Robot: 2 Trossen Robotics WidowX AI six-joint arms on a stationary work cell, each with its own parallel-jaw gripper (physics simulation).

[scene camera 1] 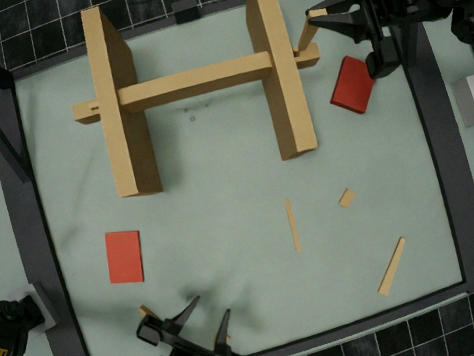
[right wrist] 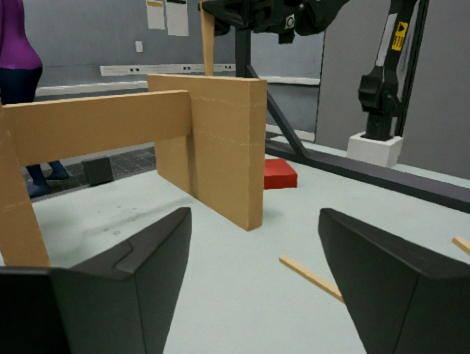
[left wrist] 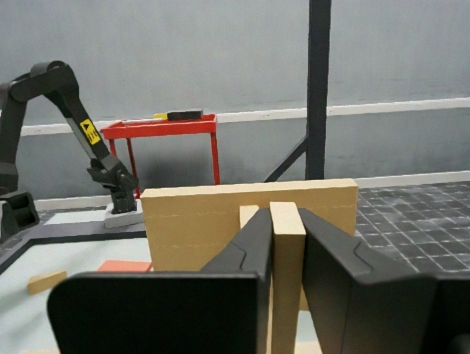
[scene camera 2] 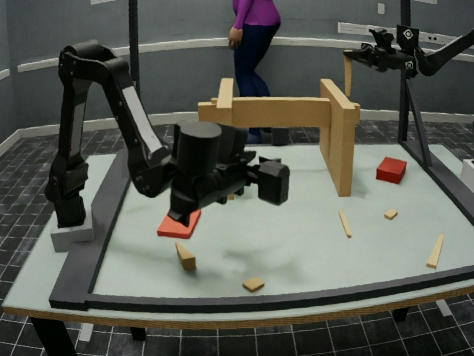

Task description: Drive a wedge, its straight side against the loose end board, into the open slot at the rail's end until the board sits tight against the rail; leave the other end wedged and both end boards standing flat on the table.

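Pixels of known places: left gripper, between the fingertips: (scene camera 1: 306,17) (right wrist: 200,6) (left wrist: 280,219) (scene camera 2: 343,53); right gripper, between the fingertips: (scene camera 1: 214,303) (right wrist: 255,218) (scene camera 2: 267,157); left arm's base, origin of its link: (right wrist: 376,137); right arm's base, origin of its link: (scene camera 1: 26,314) (left wrist: 125,207) (scene camera 2: 71,219).
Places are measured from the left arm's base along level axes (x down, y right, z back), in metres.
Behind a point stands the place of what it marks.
My left gripper (scene camera 1: 312,18) @[x -0.265, y 0.164, z -0.423 m] (scene camera 2: 348,53) @[x -0.265, y 0.164, z -0.423 m] (left wrist: 280,219) @[x -0.265, y 0.164, z -0.423 m] (right wrist: 206,6) @[x -0.265, y 0.164, z -0.423 m] is shut on an upright wooden wedge (scene camera 1: 308,34) @[x -0.214, y 0.157, z -0.414 m] (scene camera 2: 348,75) @[x -0.205, y 0.156, z -0.412 m] (left wrist: 288,260) @[x -0.264, y 0.161, z -0.399 m] (right wrist: 208,47) @[x -0.203, y 0.156, z -0.415 m], thin end down. In scene camera 1 its tip shows at the slot on the rail's right end; in scene camera 2 it appears slightly above the rail. The rail (scene camera 1: 195,82) @[x -0.135, y 0.160, z -0.590 m] (scene camera 2: 280,112) @[x -0.102, y 0.157, z -0.596 m] (right wrist: 95,120) @[x -0.107, y 0.159, z -0.616 m] passes through the right board (scene camera 1: 295,100) @[x -0.157, y 0.080, z -0.454 m] (scene camera 2: 340,150) @[x -0.050, y 0.017, z -0.474 m] (right wrist: 225,145) @[x -0.062, y 0.056, z -0.471 m] and left board (scene camera 1: 112,125) @[x -0.157, y 0.133, z -0.732 m] (scene camera 2: 226,95) @[x -0.157, y 0.132, z -0.730 m] (left wrist: 200,222) @[x -0.112, y 0.105, z -0.718 m], both upright. A small wedge top shows at the left end. My right gripper (scene camera 1: 214,304) @[x -0.122, y -0.183, z -0.673 m] (right wrist: 255,218) @[x -0.122, y -0.183, z -0.673 m] is open and empty.
A red block (scene camera 1: 353,86) @[x 0.033, y 0.103, z -0.289 m] (scene camera 2: 391,170) @[x 0.033, y 0.072, z -0.300 m] (right wrist: 280,173) @[x 0.034, y 0.073, z -0.306 m] lies right of the right board, a flat red block (scene camera 1: 124,256) @[x 0.051, y -0.080, z -0.843 m] (scene camera 2: 181,225) @[x 0.051, y -0.107, z -0.840 m] below the left one. Loose wooden pieces (scene camera 1: 293,225) @[x 0.057, y -0.126, z -0.495 m] (scene camera 2: 345,223) @[x 0.057, y -0.133, z -0.496 m] lie on the table, some near my right gripper. A dark frame edges the table.
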